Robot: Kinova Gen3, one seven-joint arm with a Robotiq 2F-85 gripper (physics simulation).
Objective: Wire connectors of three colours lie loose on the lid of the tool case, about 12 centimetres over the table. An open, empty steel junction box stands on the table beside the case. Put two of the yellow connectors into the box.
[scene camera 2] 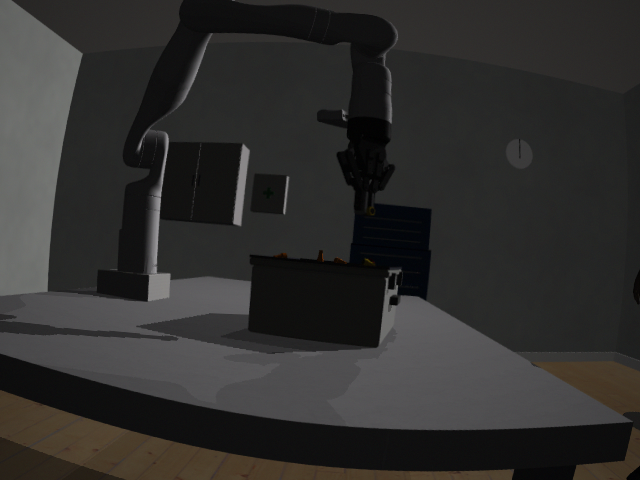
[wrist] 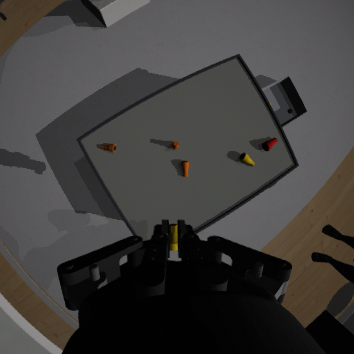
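Seen in the pictures: gripper, fingertip midpoint: (scene camera 2: 363,215) (wrist: 172,228); arm's base, link origin: (scene camera 2: 138,272).
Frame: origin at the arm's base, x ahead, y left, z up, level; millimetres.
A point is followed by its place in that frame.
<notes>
My gripper (scene camera 2: 365,205) @(x 439, y -298, z 149 mm) (wrist: 172,228) @(x 439, y -298, z 149 mm) is shut on a yellow connector (scene camera 2: 371,210) @(x 448, y -314, z 157 mm) (wrist: 174,241) @(x 446, y -304, z 161 mm) and holds it well above the right part of the tool case (scene camera 2: 315,302) @(x 367, y -343, z 6 mm) (wrist: 145,192) @(x 396, y -303, z 65 mm). Another yellow connector (scene camera 2: 369,262) @(x 485, y -170, z 73 mm) (wrist: 247,159) @(x 483, y -166, z 76 mm) lies on the lid near its right edge. The open junction box (wrist: 296,95) @(x 530, y 94, z -25 mm) stands beyond the lid's right edge in the wrist view, partly hidden by the lid. A small yellow spot (wrist: 270,104) @(x 493, y 27, z -42 mm) shows inside it at the lid's edge; most of the inside is hidden. I cannot make the box out in the scene view.
A red connector (wrist: 270,144) @(x 498, y -122, z 80 mm) lies beside the loose yellow one. Orange connectors (wrist: 108,147) @(x 314, y -284, z 76 mm) (wrist: 175,145) @(x 387, y -223, z 87 mm) (wrist: 185,168) @(x 418, y -237, z 74 mm) are on the lid, one upright. The case stands on the grey table (scene camera 2: 439,382) @(x 482, y -607, z -56 mm). The arm's base (scene camera 2: 133,284) @(x 7, y -68, z -23 mm) (wrist: 120,11) @(x 54, y -26, z -35 mm) is at the table's far left in the scene view.
</notes>
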